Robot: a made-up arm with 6 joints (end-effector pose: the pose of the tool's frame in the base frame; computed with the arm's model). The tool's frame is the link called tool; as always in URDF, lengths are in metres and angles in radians. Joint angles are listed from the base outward.
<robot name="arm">
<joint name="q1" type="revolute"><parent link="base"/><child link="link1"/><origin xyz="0 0 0.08" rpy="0 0 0"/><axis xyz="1 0 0"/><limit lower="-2.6" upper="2.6" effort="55" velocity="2.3"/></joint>
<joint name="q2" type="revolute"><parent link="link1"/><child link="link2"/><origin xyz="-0.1 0.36 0.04" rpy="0 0 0"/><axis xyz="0 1 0"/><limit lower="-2.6" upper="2.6" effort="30" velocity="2.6"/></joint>
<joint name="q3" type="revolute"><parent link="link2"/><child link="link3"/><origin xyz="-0.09 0 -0.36" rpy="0 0 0"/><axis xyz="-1 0 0"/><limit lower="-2.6" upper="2.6" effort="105" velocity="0.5"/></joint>
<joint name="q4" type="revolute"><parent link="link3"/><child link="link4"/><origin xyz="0.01 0.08 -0.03" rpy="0 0 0"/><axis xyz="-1 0 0"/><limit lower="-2.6" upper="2.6" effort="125" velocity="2.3"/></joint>
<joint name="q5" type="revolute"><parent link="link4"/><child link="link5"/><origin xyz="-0.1 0.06 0.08" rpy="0 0 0"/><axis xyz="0 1 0"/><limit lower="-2.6" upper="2.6" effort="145" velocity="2.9"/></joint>
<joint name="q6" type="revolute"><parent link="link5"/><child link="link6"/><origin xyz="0.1 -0.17 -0.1" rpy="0 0 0"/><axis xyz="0 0 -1"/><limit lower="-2.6" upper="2.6" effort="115" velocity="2.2"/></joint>
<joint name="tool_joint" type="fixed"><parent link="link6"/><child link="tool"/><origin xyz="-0.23 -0.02 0.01" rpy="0 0 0"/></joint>
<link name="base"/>
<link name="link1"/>
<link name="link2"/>
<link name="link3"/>
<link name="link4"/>
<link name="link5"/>
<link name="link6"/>
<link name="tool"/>
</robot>
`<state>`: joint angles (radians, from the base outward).
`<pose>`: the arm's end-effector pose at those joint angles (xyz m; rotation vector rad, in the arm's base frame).
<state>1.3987 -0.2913 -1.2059 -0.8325 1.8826 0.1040</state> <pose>-0.1738 0.5358 0.2479 1.6534 -0.5138 2.4565</pose>
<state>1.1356 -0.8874 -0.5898 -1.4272 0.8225 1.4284</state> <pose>-0.0566 0.4176 0.3359 1.9804 0.5510 0.7407</pose>
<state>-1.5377 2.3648 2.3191 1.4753 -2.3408 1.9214</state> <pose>-0.3127 0.5811 0.0618 0.0522 2.0085 0.2069</pose>
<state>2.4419 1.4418 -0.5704 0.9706 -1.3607 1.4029</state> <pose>-0.4004 -0.5044 0.3935 2.0846 1.1825 -0.4074</pose>
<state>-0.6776 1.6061 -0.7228 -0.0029 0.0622 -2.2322</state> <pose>-0.6364 0.1857 -0.0849 1.1666 0.4935 0.8962</pose>
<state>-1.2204 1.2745 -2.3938 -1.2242 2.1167 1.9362</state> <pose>-0.5091 0.3302 -0.0296 0.8373 1.3584 -0.3993</pose>
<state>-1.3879 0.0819 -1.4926 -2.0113 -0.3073 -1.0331</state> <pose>-0.2663 0.0163 -0.6199 1.6773 -1.2483 0.2386</pose>
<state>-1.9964 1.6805 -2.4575 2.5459 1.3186 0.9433</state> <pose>-0.2534 0.1471 -0.4155 0.8250 -1.1484 1.9006</pose>
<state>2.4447 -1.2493 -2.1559 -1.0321 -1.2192 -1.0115</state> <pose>0.1599 -0.4090 0.6167 -0.6118 0.3549 0.9185</pose>
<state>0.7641 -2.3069 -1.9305 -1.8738 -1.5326 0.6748</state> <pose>0.1655 0.1360 0.4240 -2.2838 -1.2833 -1.4925</pose>
